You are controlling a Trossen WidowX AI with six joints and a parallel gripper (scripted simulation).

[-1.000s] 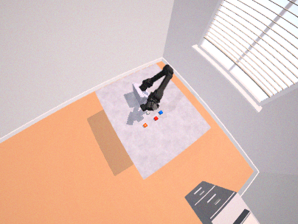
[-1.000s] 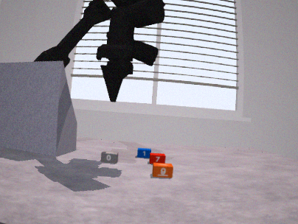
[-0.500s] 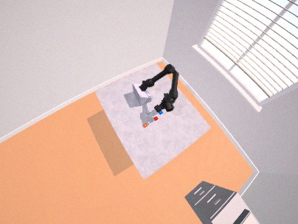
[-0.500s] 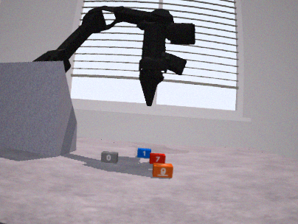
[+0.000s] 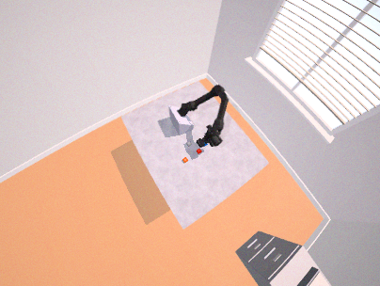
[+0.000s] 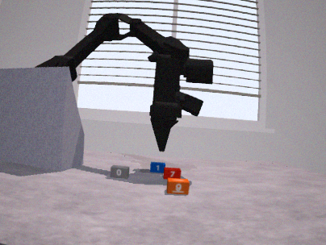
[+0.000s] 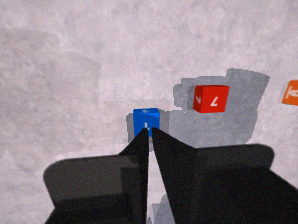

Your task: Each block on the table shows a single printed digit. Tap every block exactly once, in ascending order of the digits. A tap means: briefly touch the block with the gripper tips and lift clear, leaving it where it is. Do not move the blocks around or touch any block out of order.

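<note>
Right now the blue block is 4 cm below my gripper tip and 1 cm behind it. From my gripper tip the other things lie so: orange block: 22 cm to the right, 4 cm below, 2 cm ahead; then red block: 8 cm to the right, 4 cm below, 2 cm ahead; then grey block: 11 cm to the right, 8 cm behind, 4 cm below.
</note>
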